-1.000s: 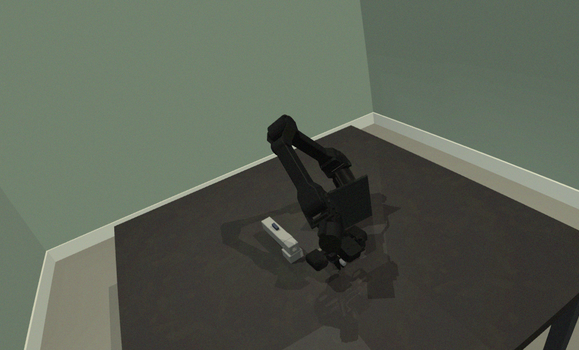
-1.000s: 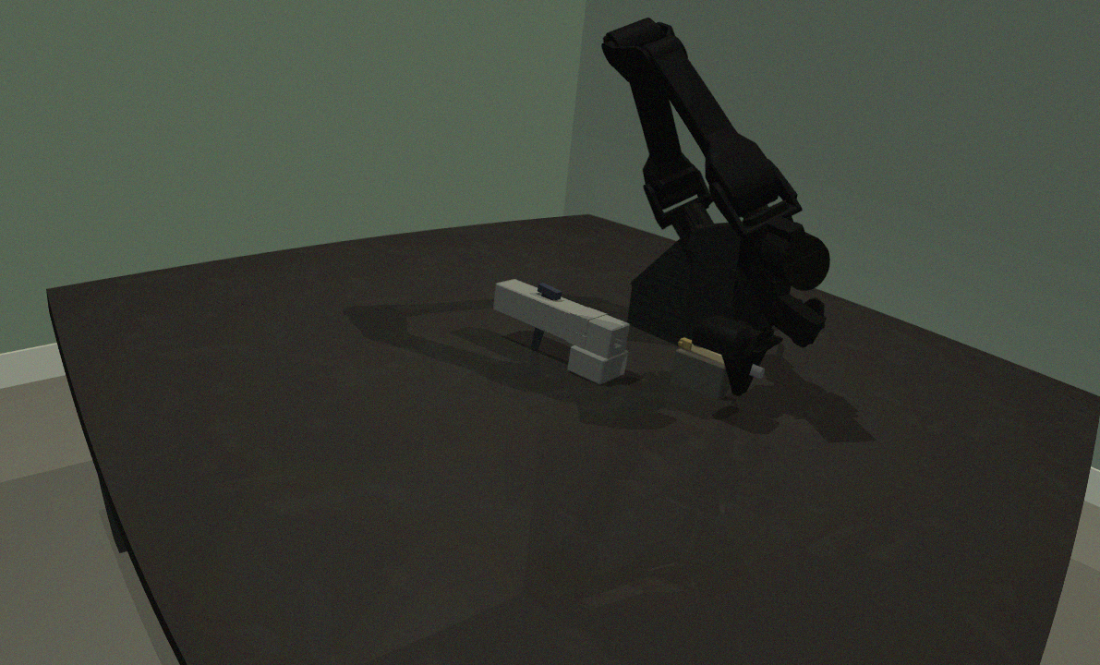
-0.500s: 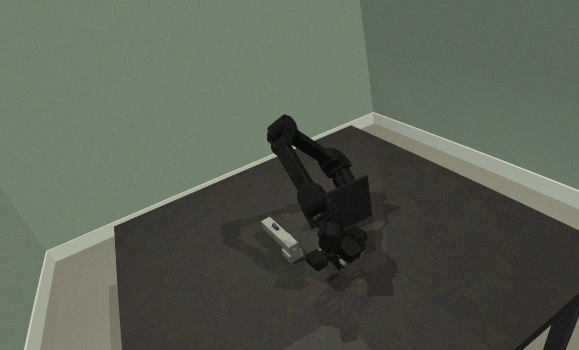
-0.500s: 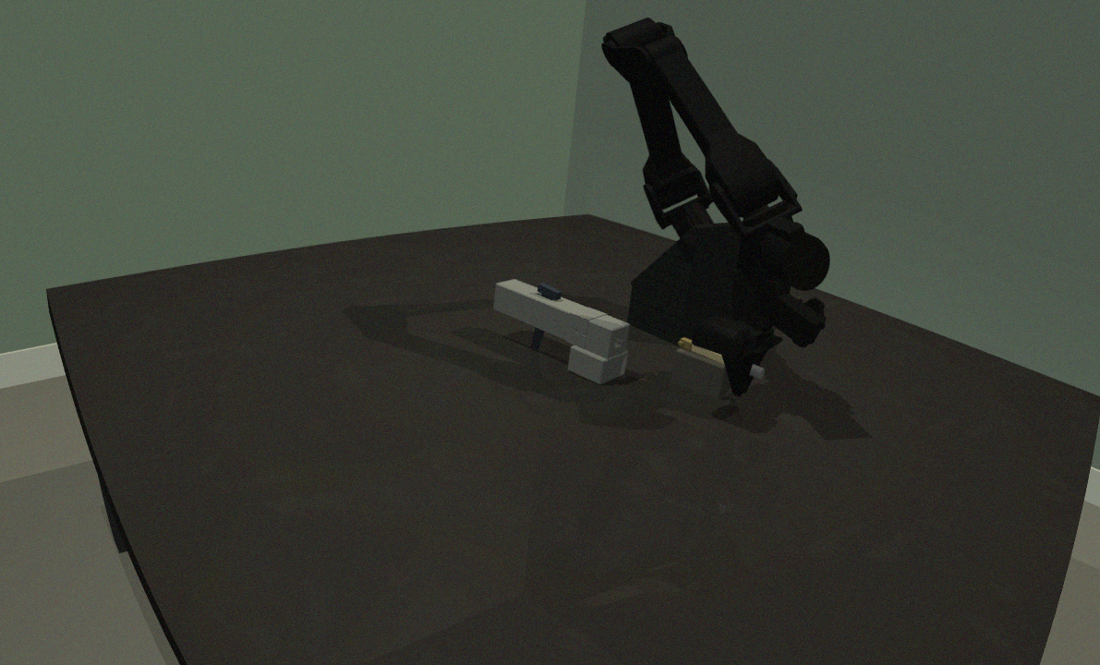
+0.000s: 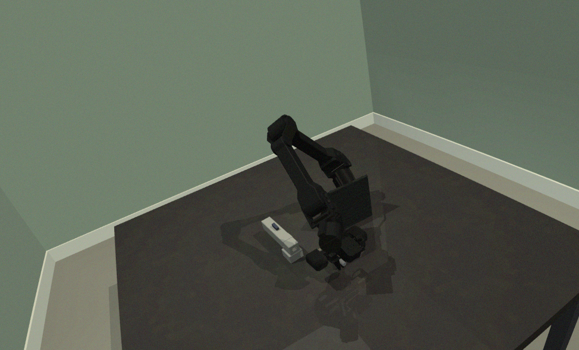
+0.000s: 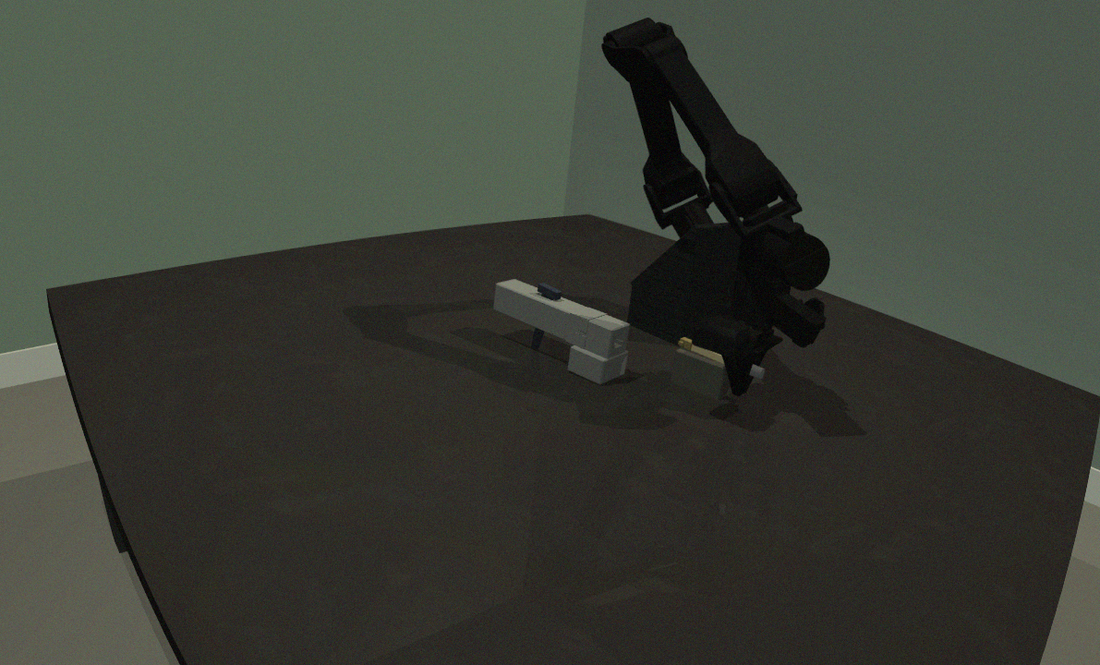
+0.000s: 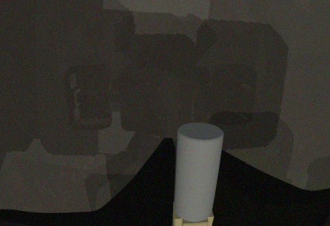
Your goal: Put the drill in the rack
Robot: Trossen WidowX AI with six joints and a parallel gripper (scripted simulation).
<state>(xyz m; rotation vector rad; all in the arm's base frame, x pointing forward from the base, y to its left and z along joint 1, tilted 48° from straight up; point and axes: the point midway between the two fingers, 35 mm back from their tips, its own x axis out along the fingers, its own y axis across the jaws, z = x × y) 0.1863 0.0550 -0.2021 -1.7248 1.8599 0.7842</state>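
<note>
The rack block is 5 cm to the right of my gripper tip and 1 cm above it. Also, from my gripper tip: dark blue t-shaped peg (8 cm ahead, 24 cm to the right, 4 cm above); then pale housing (8 cm ahead, 22 cm to the right, 3 cm above).
</note>
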